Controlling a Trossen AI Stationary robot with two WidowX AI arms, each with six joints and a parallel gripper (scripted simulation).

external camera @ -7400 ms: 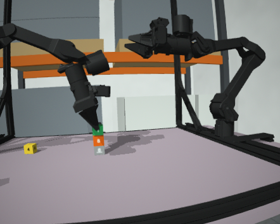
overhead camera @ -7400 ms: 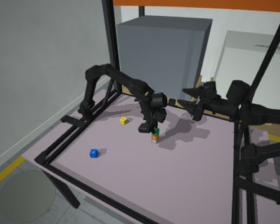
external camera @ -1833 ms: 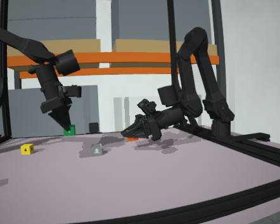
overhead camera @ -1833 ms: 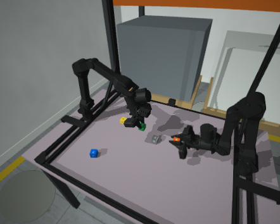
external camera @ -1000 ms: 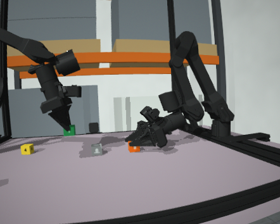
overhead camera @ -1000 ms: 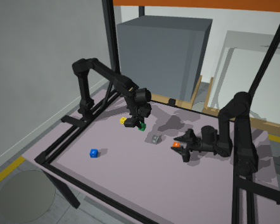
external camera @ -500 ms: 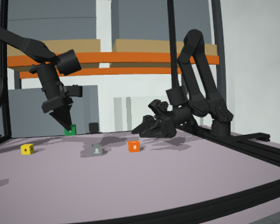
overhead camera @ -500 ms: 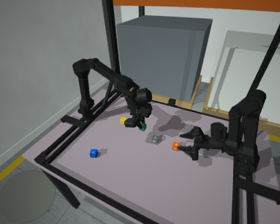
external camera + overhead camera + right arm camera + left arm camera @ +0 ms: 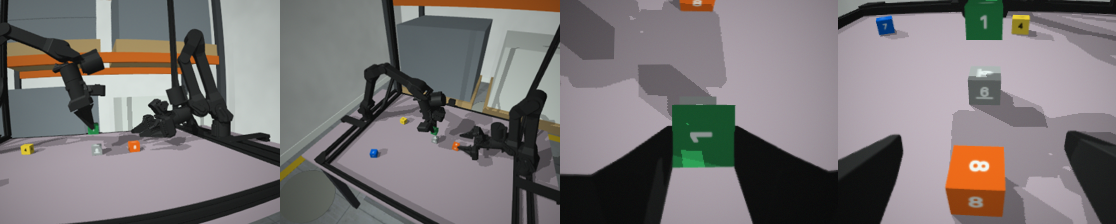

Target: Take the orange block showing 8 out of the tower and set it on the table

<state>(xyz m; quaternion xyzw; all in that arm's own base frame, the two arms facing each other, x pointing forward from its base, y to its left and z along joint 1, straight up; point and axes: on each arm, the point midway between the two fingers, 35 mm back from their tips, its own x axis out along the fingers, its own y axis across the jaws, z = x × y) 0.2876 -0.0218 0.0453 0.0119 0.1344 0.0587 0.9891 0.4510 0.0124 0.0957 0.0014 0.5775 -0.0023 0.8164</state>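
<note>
Now: the grey block showing 6 20 mm to the left of my right hand and 100 mm below it. From my right hand the other things lie so: yellow block: 60 mm behind, 220 mm to the right, 100 mm below; then orange block showing 8: 140 mm to the left, 100 mm below; then green block showing 1: 10 mm to the left, 30 mm below.
</note>
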